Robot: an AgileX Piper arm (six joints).
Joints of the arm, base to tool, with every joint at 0 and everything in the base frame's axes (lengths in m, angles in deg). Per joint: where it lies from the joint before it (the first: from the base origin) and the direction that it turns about. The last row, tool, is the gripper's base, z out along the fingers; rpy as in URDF.
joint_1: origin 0.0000 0.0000 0.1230 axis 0 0 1
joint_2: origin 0.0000 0.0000 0.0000 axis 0 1 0
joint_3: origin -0.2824 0.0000 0.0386 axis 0 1 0
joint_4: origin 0.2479 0.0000 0.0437 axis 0.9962 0 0.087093
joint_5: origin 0.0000 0.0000 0.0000 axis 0 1 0
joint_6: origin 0.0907 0.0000 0.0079 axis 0.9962 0 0.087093
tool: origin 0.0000 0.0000 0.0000 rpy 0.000 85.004 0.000
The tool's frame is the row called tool.
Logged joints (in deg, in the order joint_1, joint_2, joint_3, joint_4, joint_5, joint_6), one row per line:
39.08 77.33 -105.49 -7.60 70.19 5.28
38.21 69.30 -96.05 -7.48 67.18 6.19
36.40 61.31 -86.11 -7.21 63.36 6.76
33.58 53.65 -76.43 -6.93 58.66 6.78
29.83 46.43 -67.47 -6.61 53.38 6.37
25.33 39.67 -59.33 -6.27 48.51 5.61
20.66 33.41 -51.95 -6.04 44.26 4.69
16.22 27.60 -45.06 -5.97 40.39 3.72
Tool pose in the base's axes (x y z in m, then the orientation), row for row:
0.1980 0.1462 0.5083 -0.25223 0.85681 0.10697 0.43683
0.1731 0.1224 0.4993 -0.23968 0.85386 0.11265 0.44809
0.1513 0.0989 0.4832 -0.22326 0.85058 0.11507 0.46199
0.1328 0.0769 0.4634 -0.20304 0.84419 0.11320 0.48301
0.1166 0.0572 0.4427 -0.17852 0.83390 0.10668 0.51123
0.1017 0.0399 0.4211 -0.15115 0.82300 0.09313 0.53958
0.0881 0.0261 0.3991 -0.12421 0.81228 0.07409 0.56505
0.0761 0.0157 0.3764 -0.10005 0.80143 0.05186 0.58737
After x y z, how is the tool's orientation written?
As a quaternion, x y z w.
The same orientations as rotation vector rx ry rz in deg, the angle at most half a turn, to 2 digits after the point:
-35.95 122.11 15.24
-33.98 121.07 15.97
-31.46 119.85 16.21
-28.34 117.85 15.80
-24.62 114.99 14.71
-20.59 112.11 12.69
-16.74 109.47 9.98
-13.36 107.01 6.92

